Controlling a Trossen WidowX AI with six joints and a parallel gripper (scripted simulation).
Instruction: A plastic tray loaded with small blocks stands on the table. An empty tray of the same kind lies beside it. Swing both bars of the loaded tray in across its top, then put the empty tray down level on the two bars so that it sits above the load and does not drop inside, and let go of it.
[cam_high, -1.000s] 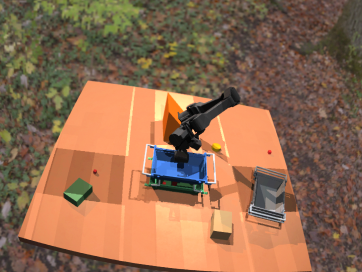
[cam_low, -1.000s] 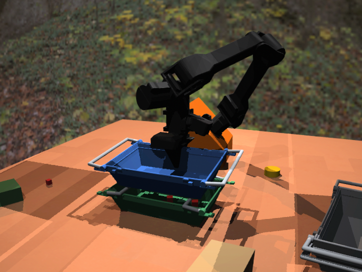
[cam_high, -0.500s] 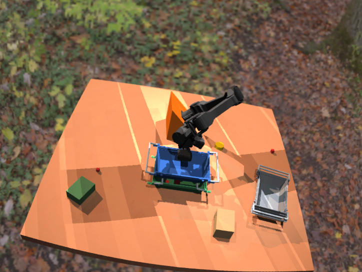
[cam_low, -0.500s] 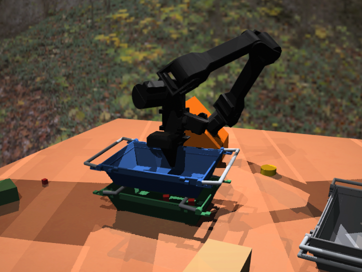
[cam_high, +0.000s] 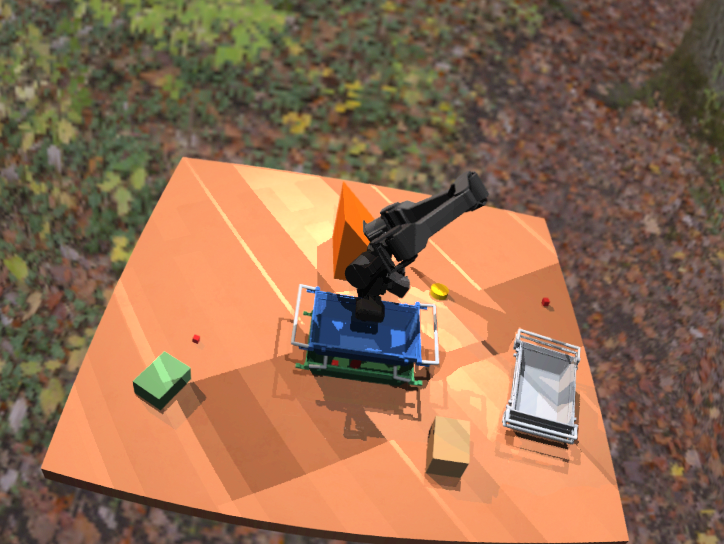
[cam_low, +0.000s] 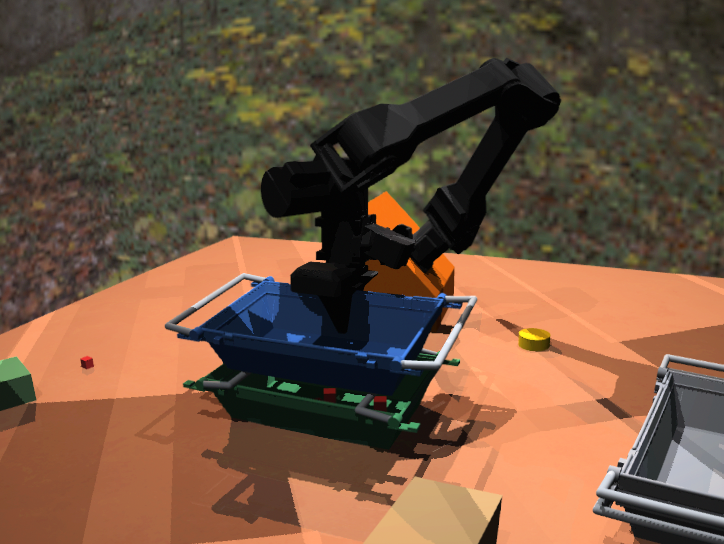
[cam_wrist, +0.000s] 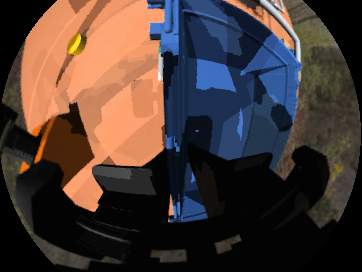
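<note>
My gripper tip is now 7 cm short of the blue tray and 3 cm below it. Also, from my gripper tip: yellow disc 22 cm behind, 23 cm to the left, 7 cm below; then tan box 33 cm ahead, 18 cm to the left, 5 cm below; then green box 22 cm ahead, 45 cm to the right, 6 cm below.
</note>
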